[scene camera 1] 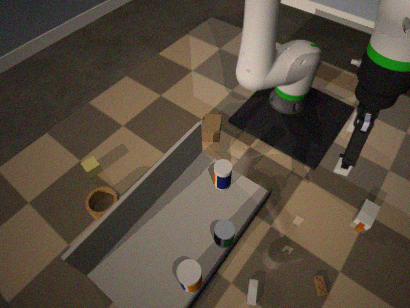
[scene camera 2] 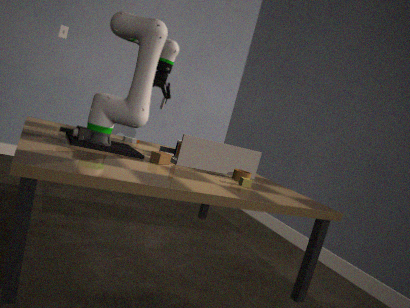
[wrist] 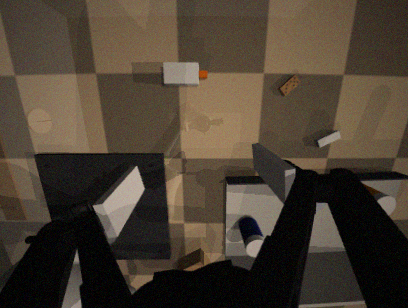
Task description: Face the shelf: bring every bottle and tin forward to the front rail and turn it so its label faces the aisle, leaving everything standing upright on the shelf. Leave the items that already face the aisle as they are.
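Seen in the pictures: gripper, fingertip midpoint: [scene camera 2: 151,106] [wrist: 196,167]; arm's base, link origin: [scene camera 1: 287,100] [scene camera 2: 96,142].
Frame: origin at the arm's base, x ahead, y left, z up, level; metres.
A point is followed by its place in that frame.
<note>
The grey shelf [scene camera 1: 150,250] {x 0.757, y -0.056, z 0.004 m} [wrist: 325,280] {x 0.660, y -0.143, z 0.094 m} has a tall back panel and a dark front rail [scene camera 1: 232,242] {x 0.612, y 0.120, z 0.014 m}. A white-lidded bottle or tin with blue and orange [scene camera 1: 222,175] {x 0.488, y 0.004, z 0.095 m} [wrist: 251,236] {x 0.454, y 0.016, z 0.087 m} stands upright near one end, about midway between panel and rail. A grey-lidded green tin [scene camera 1: 224,233] {x 0.622, y 0.098, z 0.074 m} stands close to the rail; a finger hides it in the wrist view. Another white-lidded tin with orange and blue [scene camera 1: 190,275] {x 0.761, y 0.093, z 0.103 m} [wrist: 386,204] {x 0.761, y 0.093, z 0.103 m} stands upright near the rail, farther along. Exact label directions are unclear. My gripper [scene camera 1: 355,145] {x 0.341, y 0.261, z 0.243 m} [scene camera 2: 166,98] [wrist: 196,167] {x 0.341, y 0.261, z 0.243 m} is open and empty, high above the table, off the shelf beside the robot base.
A wooden block [scene camera 1: 212,127] {x 0.309, y -0.152, z 0.034 m} [scene camera 2: 161,158] {x 0.278, y -0.206, z 0.013 m} stands by the shelf end. A bowl [scene camera 1: 88,204] {x 0.764, y -0.289, z 0.032 m} [scene camera 2: 242,173] {x 0.704, y -0.305, z 0.028 m} and yellow cube [scene camera 1: 91,165] {x 0.660, y -0.397, z 0.022 m} [scene camera 2: 245,182] {x 0.643, y -0.426, z 0.006 m} are behind the panel. A white box [scene camera 1: 367,214] {x 0.317, y 0.407, z 0.012 m} [wrist: 181,73] {x 0.308, y 0.407, z 0.012 m}, dotted brown piece [scene camera 1: 320,285] {x 0.573, y 0.370, z -0.008 m} [wrist: 289,85] {x 0.569, y 0.370, z -0.008 m} and white block [scene camera 1: 252,291] {x 0.687, y 0.229, z -0.004 m} [wrist: 328,138] {x 0.683, y 0.232, z -0.004 m} lie in front.
</note>
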